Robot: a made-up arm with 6 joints.
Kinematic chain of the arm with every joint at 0, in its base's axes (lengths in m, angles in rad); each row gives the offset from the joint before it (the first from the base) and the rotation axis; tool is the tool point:
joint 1: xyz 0 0 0.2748 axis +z
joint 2: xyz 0 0 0 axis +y
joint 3: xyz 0 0 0.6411 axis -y
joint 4: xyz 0 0 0 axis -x
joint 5: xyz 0.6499 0 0 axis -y
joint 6: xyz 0 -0.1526 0 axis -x
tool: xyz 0 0 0
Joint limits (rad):
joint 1: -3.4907..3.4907
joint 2: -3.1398..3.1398
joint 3: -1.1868..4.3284
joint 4: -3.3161..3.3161
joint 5: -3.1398..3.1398
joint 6: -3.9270..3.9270
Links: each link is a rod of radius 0.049 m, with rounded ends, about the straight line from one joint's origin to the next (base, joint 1, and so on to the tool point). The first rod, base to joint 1, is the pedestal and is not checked.
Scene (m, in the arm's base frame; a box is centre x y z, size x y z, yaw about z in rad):
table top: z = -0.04
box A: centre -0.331 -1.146 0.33 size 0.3 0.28 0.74 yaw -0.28
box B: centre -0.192 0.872 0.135 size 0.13 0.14 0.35 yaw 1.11
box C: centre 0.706 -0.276 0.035 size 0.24 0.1 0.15 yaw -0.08
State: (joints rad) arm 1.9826 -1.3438 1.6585 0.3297 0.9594 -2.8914
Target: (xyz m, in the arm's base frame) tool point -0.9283 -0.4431 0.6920
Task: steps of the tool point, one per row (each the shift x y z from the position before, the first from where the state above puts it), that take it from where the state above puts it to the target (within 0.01 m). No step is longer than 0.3 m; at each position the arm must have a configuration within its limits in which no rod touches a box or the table.
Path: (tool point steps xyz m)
1: -0.1346 -0.0263 0.0699
2: -0.1377 0.0138 0.0607
3: -0.1310 0.0519 0.0475
4: -0.1150 0.0856 0.0311
5: -0.0918 0.1125 0.0118
6: -0.2587 -0.0128 0.0042
7: -0.2640 0.0678 0.0026
8: -0.2430 0.1501 0.0019
9: -0.1952 0.2250 0.0019

